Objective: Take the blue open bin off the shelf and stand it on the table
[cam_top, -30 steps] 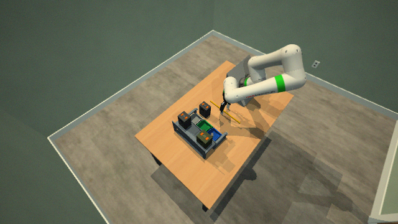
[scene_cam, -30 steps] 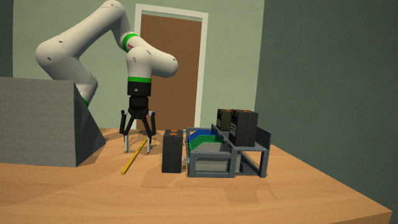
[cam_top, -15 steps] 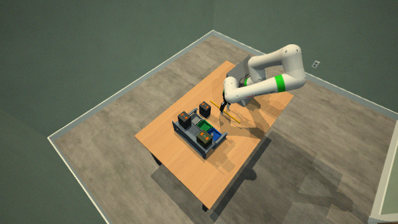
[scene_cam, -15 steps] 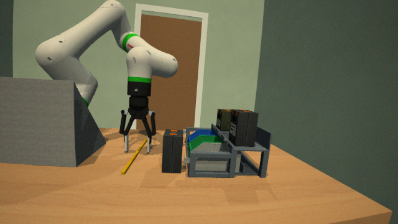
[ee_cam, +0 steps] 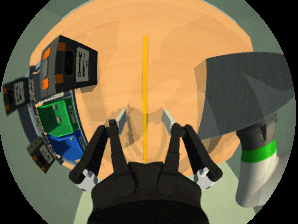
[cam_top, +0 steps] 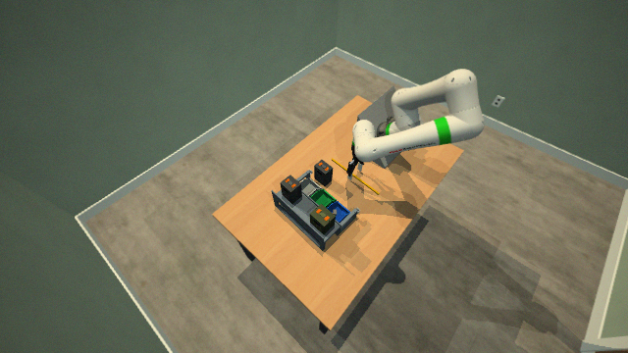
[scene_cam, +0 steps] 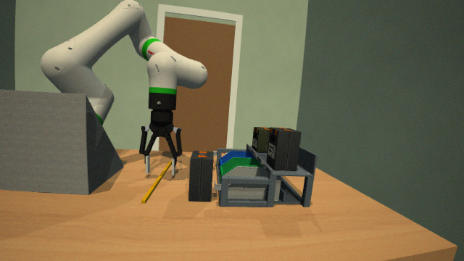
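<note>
Right now my hand is 40 mm above the yellow rod. From my hand the other things lie so: green bin (300 mm ahead, 60 mm to the right); then grey bin (280 mm ahead, 170 mm to the right); then black box (130 mm ahead, 140 mm to the right, 20 mm above).
</note>
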